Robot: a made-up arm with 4 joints. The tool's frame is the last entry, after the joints. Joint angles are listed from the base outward. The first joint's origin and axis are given. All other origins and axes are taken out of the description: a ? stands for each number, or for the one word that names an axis. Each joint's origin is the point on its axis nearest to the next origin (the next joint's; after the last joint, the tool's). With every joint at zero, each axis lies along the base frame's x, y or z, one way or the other. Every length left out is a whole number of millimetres.
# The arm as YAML. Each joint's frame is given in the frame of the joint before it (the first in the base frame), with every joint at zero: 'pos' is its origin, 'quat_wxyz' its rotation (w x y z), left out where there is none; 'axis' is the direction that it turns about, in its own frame. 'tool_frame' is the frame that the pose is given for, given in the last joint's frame.
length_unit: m
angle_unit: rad
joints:
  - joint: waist
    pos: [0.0, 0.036, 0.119]
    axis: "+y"
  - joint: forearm
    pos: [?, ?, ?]
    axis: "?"
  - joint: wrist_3
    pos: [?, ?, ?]
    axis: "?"
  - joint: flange
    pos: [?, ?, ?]
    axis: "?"
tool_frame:
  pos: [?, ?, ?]
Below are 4 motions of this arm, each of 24 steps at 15 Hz.
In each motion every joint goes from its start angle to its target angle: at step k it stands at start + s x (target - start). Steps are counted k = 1, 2, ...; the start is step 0. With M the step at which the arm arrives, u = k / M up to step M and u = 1 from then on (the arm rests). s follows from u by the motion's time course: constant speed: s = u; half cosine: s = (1 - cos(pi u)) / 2; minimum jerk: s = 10 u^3 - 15 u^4 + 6 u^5.
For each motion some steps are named. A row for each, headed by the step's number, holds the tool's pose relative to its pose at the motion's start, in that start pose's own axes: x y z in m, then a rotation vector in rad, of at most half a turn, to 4 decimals.
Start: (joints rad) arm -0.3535 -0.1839 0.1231 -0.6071
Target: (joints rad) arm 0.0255 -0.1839 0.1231 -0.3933
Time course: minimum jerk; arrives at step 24
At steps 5, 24:
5: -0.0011 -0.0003 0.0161 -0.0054 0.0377 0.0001
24: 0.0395 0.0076 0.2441 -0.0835 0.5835 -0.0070

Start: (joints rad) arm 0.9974 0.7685 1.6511 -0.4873
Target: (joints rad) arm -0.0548 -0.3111 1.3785 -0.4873
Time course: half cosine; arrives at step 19
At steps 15, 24:
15: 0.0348 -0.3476 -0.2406 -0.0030 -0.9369 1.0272
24: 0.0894 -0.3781 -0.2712 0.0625 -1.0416 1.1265

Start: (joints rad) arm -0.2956 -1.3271 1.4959 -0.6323
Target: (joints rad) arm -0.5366 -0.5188 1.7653 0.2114
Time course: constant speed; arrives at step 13
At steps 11, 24:
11: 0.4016 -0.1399 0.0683 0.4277 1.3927 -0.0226
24: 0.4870 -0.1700 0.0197 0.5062 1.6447 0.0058

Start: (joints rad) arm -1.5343 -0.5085 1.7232 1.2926
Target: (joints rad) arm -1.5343 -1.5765 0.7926 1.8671
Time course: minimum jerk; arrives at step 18
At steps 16, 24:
16: 0.4327 0.1085 -0.3254 0.3226 -0.5089 -0.7980
24: 0.4385 0.1083 -0.3248 0.3344 -0.5146 -0.8034

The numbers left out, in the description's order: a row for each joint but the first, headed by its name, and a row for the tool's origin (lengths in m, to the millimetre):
forearm: xyz -0.067 0.0 -0.247, axis +z
wrist_3: xyz -0.127 -0.34 0.0, axis +x
flange: xyz 0.0 0.163 0.038, axis +y
tool: xyz -0.237 0.0 -0.021

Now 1 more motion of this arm.
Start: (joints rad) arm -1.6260 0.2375 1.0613 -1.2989
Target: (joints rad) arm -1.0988 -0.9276 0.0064 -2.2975
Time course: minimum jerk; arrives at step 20
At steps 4, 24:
4: -0.0181 -0.0008 -0.0070 -0.0718 -0.1003 0.0388
24: -0.0623 -0.0183 0.1186 -1.0876 -0.8644 1.4254

